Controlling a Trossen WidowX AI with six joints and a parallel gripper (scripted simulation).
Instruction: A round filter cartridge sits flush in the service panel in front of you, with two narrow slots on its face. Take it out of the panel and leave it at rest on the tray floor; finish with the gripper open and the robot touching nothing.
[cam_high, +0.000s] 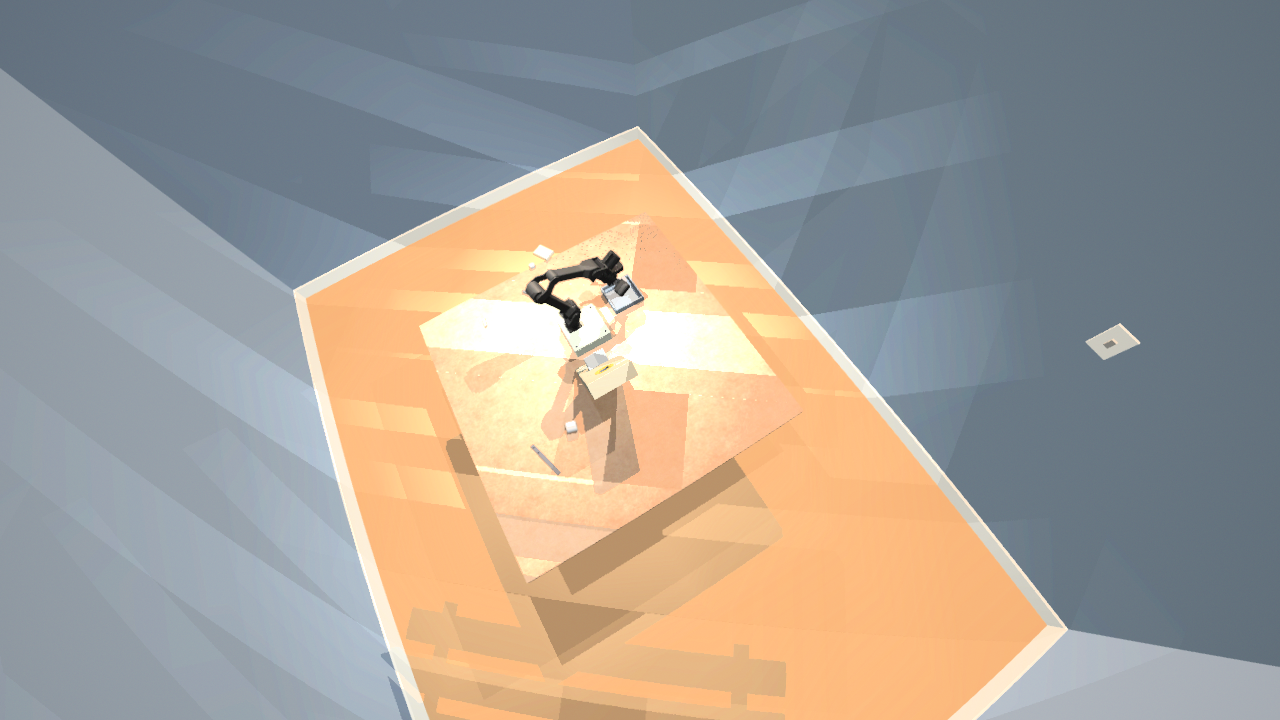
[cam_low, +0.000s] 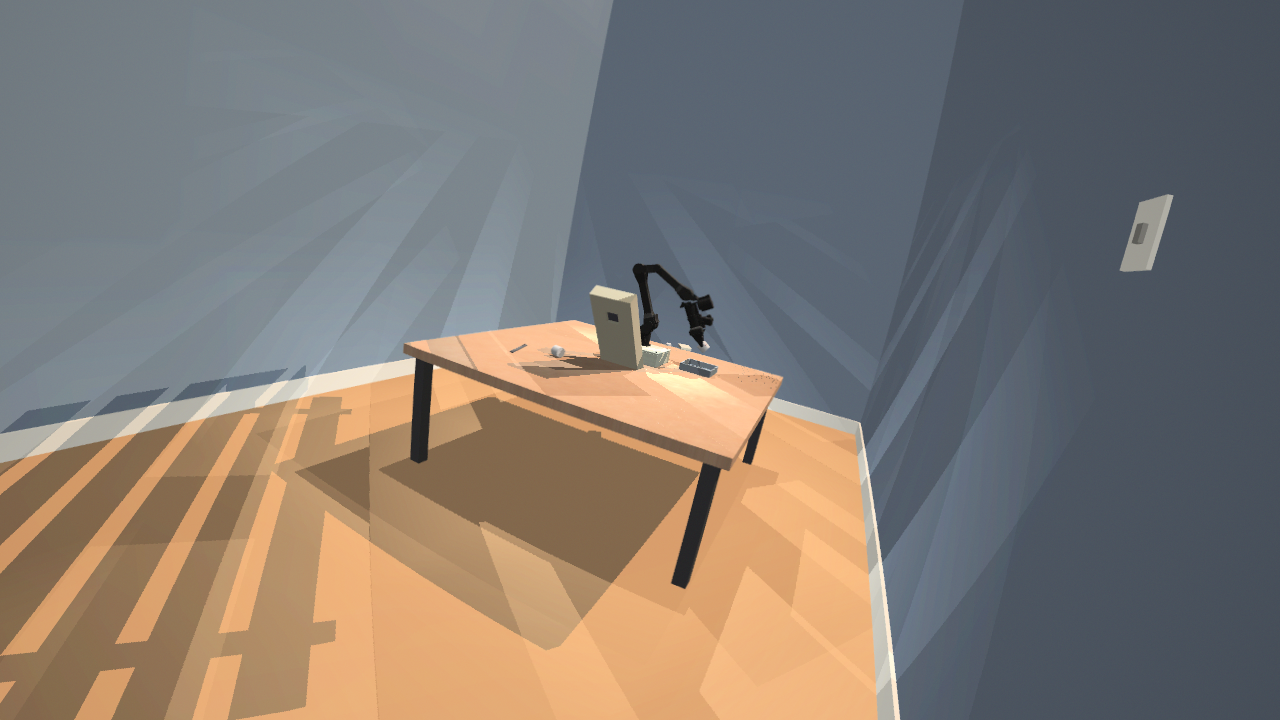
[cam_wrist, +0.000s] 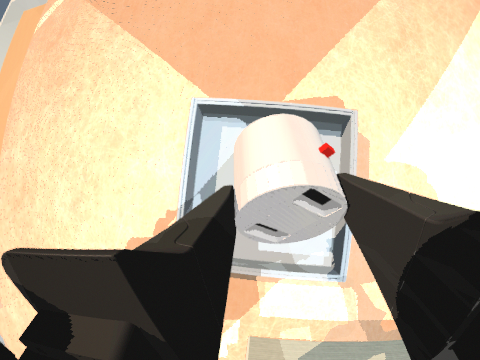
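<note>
Right now my gripper tip is 110 mm above the grey tray and 10 mm past it. The rest, counted from my gripper tip: filter cartridge: right at my gripper tip; service panel: 350 mm ahead, 290 mm to the right, 50 mm above.
</note>
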